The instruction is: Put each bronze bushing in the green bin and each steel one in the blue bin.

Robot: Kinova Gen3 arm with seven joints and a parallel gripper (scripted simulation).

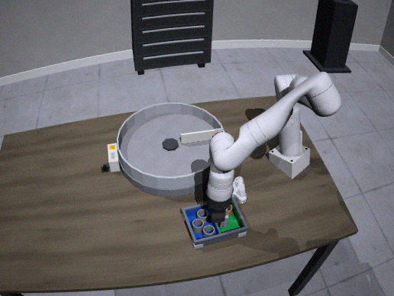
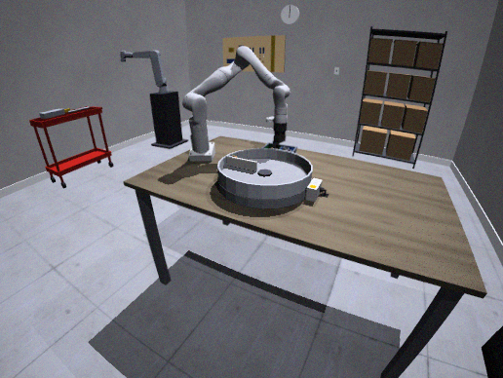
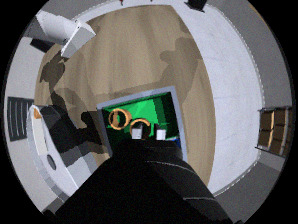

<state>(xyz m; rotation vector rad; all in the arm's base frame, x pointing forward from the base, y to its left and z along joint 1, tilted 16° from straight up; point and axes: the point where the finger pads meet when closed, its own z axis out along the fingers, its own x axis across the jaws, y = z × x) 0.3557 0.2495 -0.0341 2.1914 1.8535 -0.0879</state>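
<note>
Now: the two-part bin 30 mm ahead of my hand, 20 mm below it and 10 mm to the right of it. Round my hand: grey turntable: 380 mm to the right, 110 mm ahead, 10 mm above.
</note>
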